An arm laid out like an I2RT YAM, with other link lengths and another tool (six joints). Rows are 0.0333 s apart.
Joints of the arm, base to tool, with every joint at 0 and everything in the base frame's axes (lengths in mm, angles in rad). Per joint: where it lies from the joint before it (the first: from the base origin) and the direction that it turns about. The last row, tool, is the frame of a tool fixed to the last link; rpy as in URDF.
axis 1: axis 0 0 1 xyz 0.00 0.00 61.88
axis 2: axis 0 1 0 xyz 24.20 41.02 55.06
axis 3: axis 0 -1 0 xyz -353.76 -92.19 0.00
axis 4: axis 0 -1 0 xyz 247.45 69.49 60.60
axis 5: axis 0 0 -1 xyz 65.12 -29.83 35.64
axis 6: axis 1 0 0 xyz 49.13 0.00 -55.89
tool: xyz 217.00 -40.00 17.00 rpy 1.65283 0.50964 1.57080
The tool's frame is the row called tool.
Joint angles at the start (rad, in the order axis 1, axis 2, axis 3, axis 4, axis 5, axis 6):
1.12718 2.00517 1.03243 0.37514 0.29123 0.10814
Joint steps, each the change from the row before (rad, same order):
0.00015 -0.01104 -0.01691 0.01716 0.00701 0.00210
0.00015 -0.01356 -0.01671 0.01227 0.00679 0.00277
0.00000 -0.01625 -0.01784 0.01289 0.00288 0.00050
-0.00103 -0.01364 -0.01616 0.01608 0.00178 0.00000
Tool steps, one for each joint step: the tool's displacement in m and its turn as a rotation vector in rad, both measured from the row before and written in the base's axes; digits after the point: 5 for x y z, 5 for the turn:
0.00008 -0.00365 0.00374 0.00979 -0.00713 -0.00679
-0.00031 -0.00434 0.00400 0.00833 -0.00564 -0.00698
-0.00105 -0.00384 0.00498 0.00985 -0.00596 -0.00268
-0.00031 -0.00310 0.00492 0.01184 -0.00668 -0.00254

